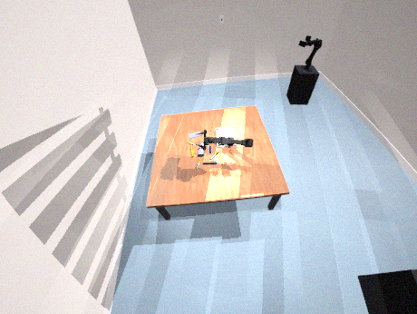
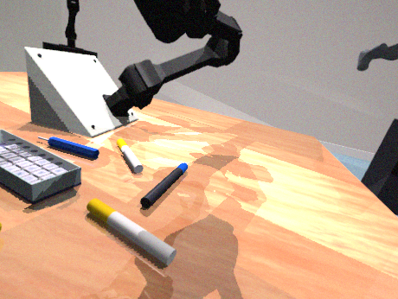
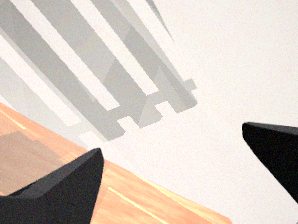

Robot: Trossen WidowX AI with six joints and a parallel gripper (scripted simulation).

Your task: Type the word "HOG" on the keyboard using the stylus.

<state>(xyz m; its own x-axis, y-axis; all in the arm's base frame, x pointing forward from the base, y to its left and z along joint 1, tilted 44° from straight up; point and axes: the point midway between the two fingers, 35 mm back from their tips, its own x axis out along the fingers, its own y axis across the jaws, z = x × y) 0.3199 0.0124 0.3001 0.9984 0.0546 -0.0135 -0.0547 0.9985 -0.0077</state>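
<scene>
My gripper tip is now 11 cm past the blue stylus, 16 cm to the left of it and 29 cm above it. The rest, counted from my gripper tip: yellow marker 9 cm ahead, 9 cm to the right, 29 cm below.
</scene>
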